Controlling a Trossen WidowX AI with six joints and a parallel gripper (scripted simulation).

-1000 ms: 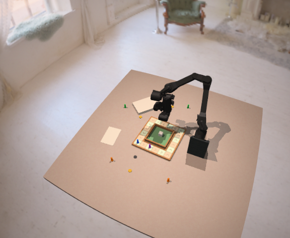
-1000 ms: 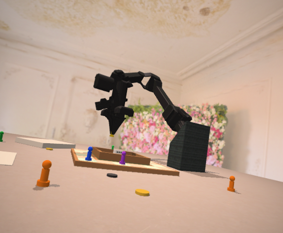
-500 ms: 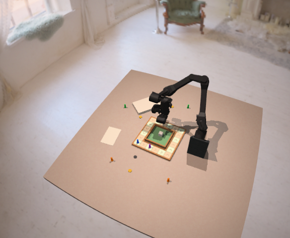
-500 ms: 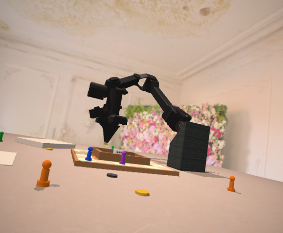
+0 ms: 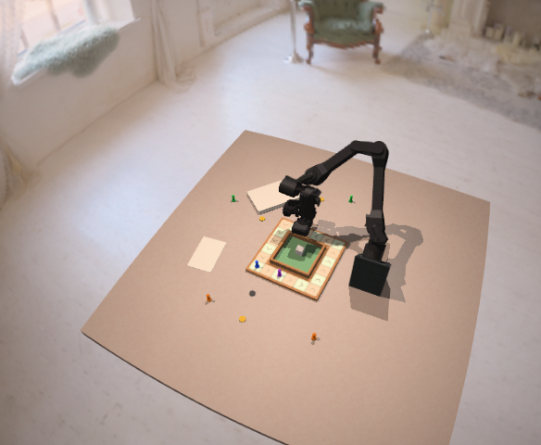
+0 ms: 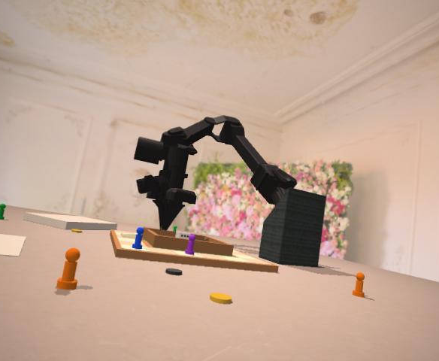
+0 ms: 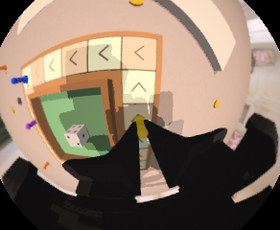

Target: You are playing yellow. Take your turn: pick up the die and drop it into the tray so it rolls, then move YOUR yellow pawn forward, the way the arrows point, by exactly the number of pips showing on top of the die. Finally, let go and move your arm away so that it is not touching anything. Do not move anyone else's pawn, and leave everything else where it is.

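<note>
The yellow pawn is 10 mm above my gripper tip. Round my gripper tip: white die 10 mm behind, 100 mm to the left; purple pawn 20 mm ahead, 220 mm to the left; green tray 10 mm behind, 110 mm to the left, 20 mm below.
</note>
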